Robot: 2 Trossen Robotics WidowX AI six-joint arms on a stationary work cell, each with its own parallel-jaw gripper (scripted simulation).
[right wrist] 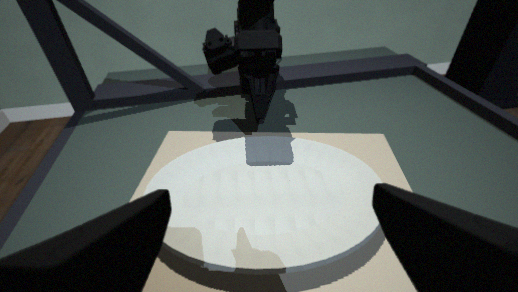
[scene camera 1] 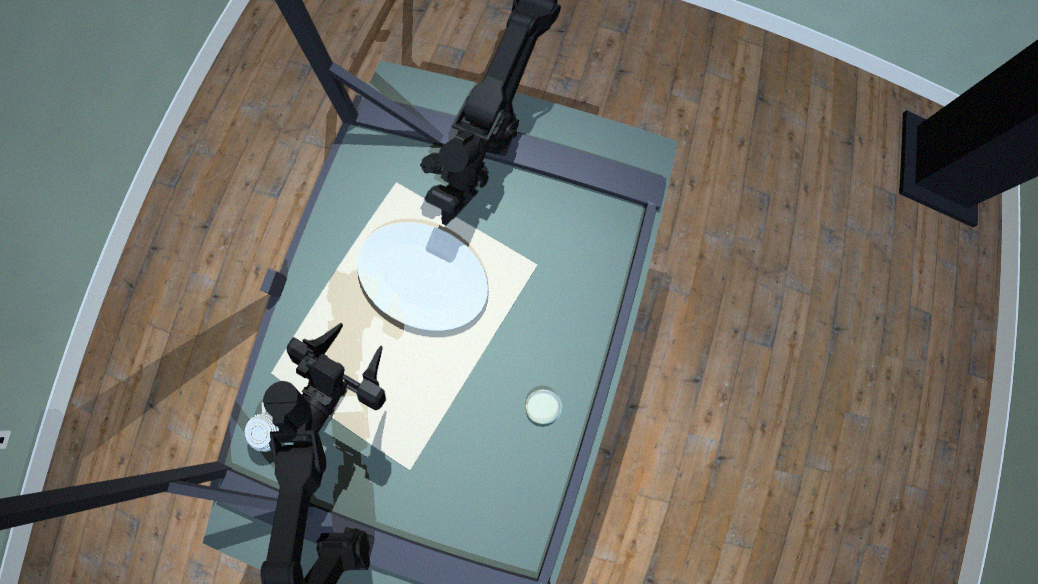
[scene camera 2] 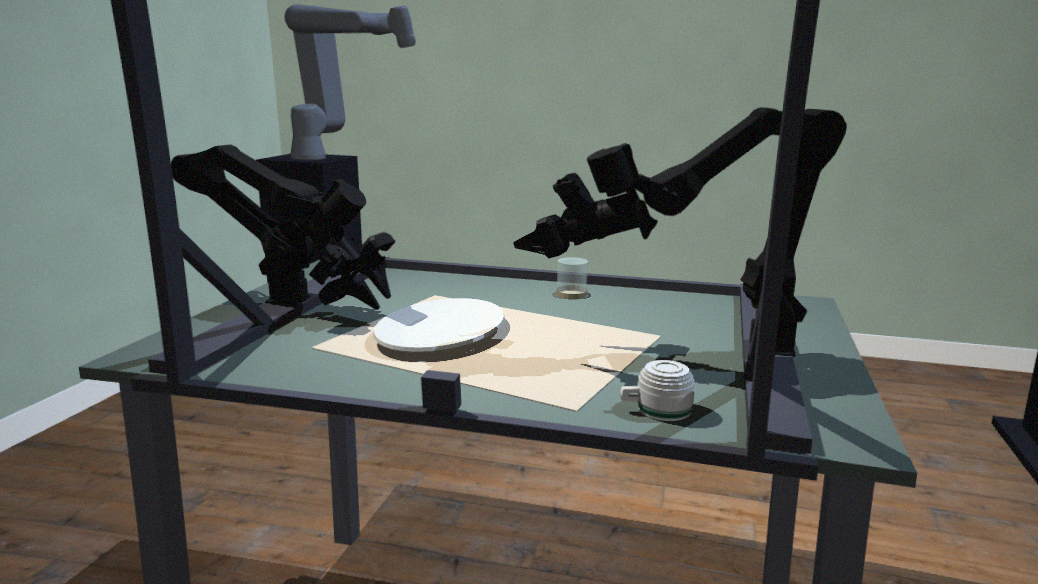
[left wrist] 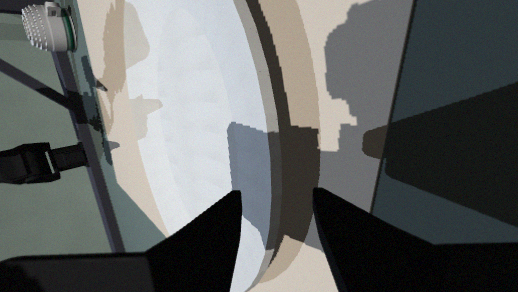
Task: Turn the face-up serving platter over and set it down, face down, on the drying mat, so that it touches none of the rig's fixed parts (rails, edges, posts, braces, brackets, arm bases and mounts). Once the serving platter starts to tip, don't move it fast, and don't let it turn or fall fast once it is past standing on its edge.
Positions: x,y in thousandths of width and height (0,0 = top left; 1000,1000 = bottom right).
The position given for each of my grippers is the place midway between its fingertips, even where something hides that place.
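Observation:
There's my left gripper (scene camera 2: 369,520), (scene camera 1: 431,379), (right wrist: 503,416), (left wrist: 534,680), and I can see my right gripper (scene camera 1: 348,574) too. I'm also looking at a white oval serving platter (scene camera 1: 406,473), (scene camera 2: 426,556), (right wrist: 501,704), (left wrist: 389,337). There's a white ribbed mug (scene camera 2: 641,670), (scene camera 1: 248,741), (left wrist: 94,111), but in the right wrist view the mug is out of frame. And there's a cream drying mat (scene camera 1: 407,638).

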